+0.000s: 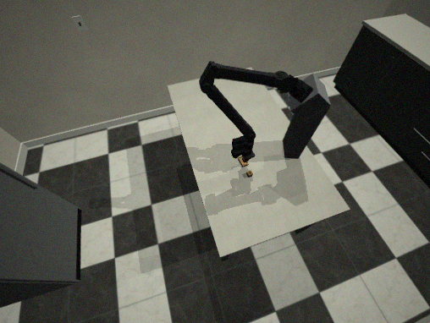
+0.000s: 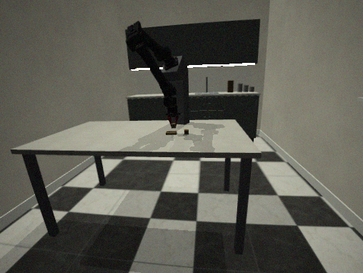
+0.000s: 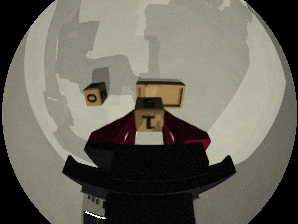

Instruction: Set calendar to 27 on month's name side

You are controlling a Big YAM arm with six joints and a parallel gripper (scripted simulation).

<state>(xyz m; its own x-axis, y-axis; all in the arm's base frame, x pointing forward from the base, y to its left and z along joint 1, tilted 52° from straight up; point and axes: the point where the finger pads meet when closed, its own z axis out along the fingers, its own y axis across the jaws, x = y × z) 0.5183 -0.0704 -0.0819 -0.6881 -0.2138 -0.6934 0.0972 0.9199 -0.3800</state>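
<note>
The wooden tray lies 20 mm to the right of my hand and 60 mm below it.
</note>
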